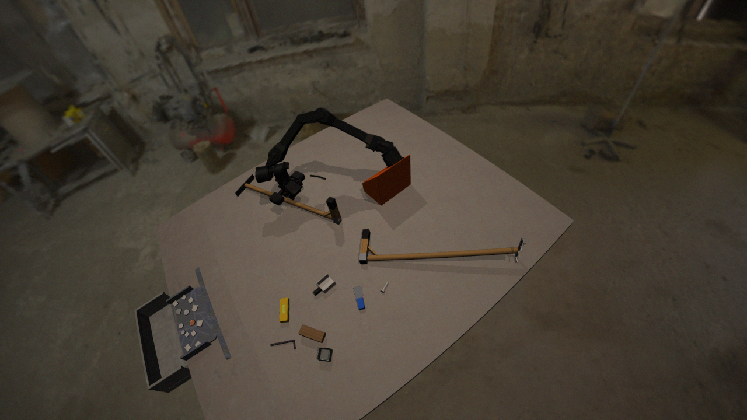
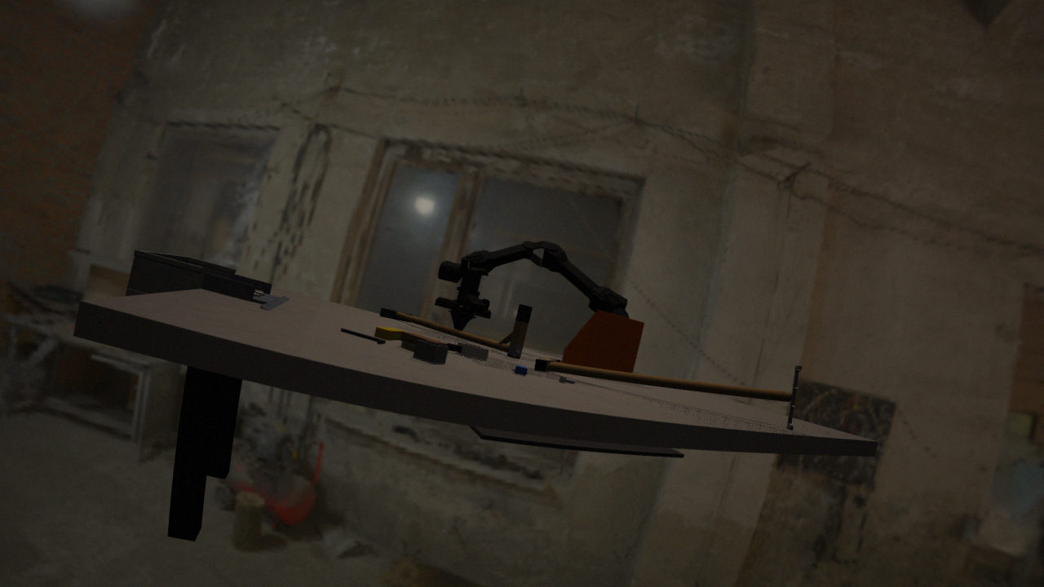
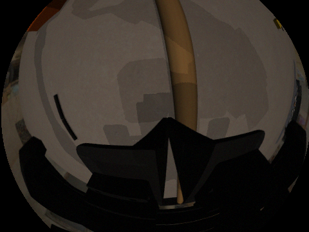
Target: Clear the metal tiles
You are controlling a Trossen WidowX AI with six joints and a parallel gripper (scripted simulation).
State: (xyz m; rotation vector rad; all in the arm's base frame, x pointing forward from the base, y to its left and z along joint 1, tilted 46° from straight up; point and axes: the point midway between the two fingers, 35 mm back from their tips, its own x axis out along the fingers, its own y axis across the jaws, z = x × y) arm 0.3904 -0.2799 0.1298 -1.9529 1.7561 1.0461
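My gripper tip is now 3 cm short of the wooden-shafted scraper, 1 cm to the left of it and 5 cm below it. From my gripper tip the other things lie so: wooden block 27 cm ahead, 57 cm to the left; yellow block 30 cm ahead, 44 cm to the left; blue piece 7 cm ahead, 58 cm to the left, 1 cm below.
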